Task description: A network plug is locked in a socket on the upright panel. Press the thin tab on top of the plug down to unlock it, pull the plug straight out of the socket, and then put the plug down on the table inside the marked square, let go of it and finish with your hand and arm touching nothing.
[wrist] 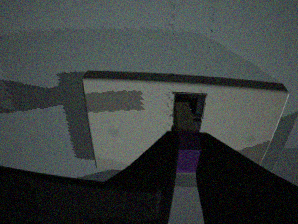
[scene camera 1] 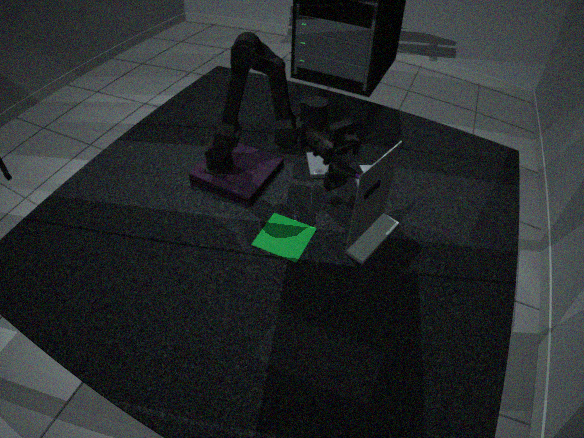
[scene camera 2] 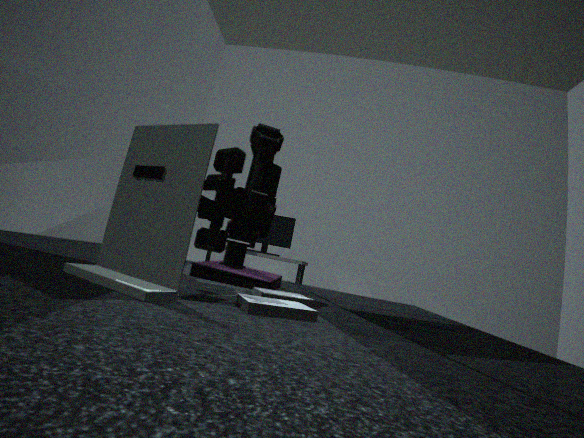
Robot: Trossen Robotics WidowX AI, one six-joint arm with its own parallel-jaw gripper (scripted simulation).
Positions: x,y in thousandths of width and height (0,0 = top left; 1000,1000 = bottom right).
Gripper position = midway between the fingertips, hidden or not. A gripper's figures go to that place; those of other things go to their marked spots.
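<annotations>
An upright grey panel (wrist: 310,413) sits 13 cm from the lens, and my gripper (wrist: 626,636) is at 10 cm from the lens.
</annotations>
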